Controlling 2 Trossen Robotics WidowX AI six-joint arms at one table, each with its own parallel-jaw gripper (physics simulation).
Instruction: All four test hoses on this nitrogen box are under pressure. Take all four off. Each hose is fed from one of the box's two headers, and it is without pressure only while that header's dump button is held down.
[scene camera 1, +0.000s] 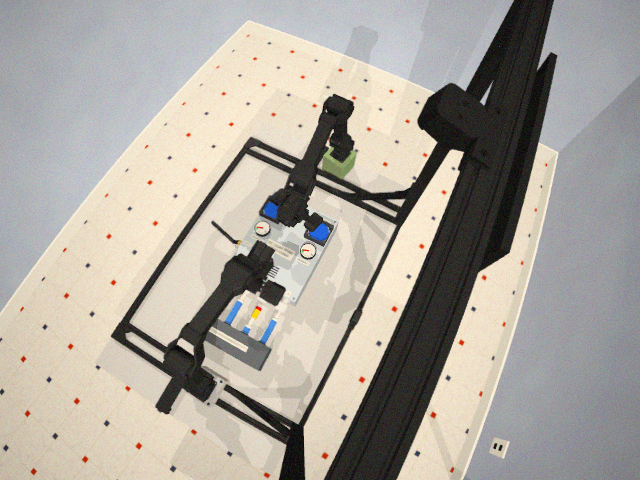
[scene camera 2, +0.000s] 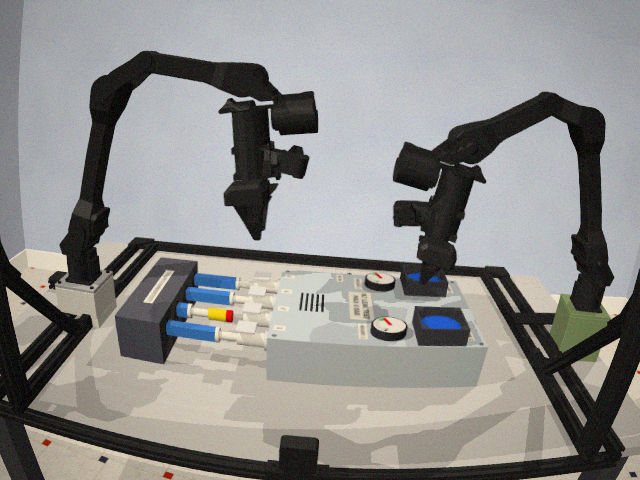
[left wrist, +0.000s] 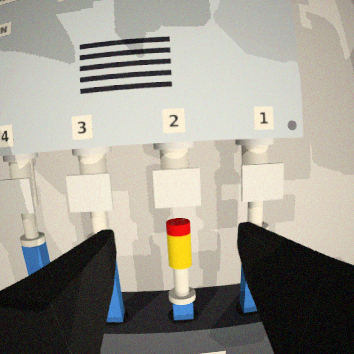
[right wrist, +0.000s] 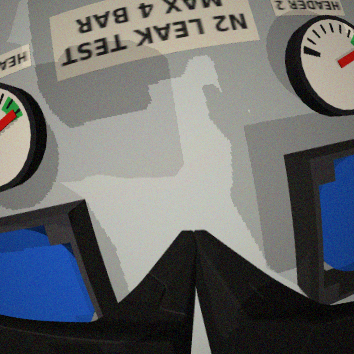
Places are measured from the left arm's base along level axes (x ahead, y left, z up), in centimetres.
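Where they show: left gripper, between the fingertips: (scene camera 2: 259, 235) (left wrist: 176, 238); right gripper, between the fingertips: (scene camera 2: 421, 283) (right wrist: 192, 241); left arm's base, origin of its link: (scene camera 1: 204, 386) (scene camera 2: 83, 277); right arm's base, origin of its link: (scene camera 1: 340, 153) (scene camera 2: 585, 305).
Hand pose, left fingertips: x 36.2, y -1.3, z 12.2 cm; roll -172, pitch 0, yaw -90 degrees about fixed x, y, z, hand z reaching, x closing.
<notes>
Things, the pixels of their top centre, and the offset from my left fingertips. "spot": a spot on its surface instead.
- grey nitrogen box, a spot on its surface: (left wrist: 235, 95) spot: dx +6.2, dy -5.4, dz -12.1 cm
- yellow section with a red tip, a spot on its surface: (left wrist: 179, 250) (scene camera 2: 219, 309) spot: dx -6.7, dy -0.7, dz -13.6 cm
- dark block, a spot on its surface: (scene camera 2: 136, 315) spot: dx -19.3, dy -10.1, dz -12.1 cm
- thin black line, a spot on its surface: (scene camera 1: 223, 231) spot: dx +14.9, dy +28.0, dz -18.8 cm
The grey nitrogen box (scene camera 2: 320, 361) (left wrist: 235, 95) has ports 1 to 4. Blue-sleeved hoses 1 (scene camera 2: 192, 331) (left wrist: 248, 296), 3 (scene camera 2: 209, 296) (left wrist: 119, 302) and 4 (scene camera 2: 214, 281) (left wrist: 35, 256) reach their white connectors. Hose 2 ends in a yellow section with a red tip (scene camera 2: 220, 314) (left wrist: 179, 250), apart from its connector (left wrist: 176, 187). My left gripper (scene camera 2: 256, 236) (left wrist: 176, 238) is part open and empty, high above the hoses. My right gripper (scene camera 2: 424, 281) (right wrist: 192, 241) is shut and empty, between the blue dump buttons (scene camera 1: 318, 230) (right wrist: 40, 282) (right wrist: 341, 215) in its wrist view. The visible gauge needles (right wrist: 7, 120) (right wrist: 346, 59) point towards green.
A dark block (scene camera 1: 240, 343) (scene camera 2: 136, 315) holds the hose ends opposite the ports. Dark raised housings (scene camera 2: 442, 336) surround the buttons. A black frame (scene camera 2: 155, 448) runs around the work area. A thin black line (scene camera 1: 223, 231) leaves the box's side.
</notes>
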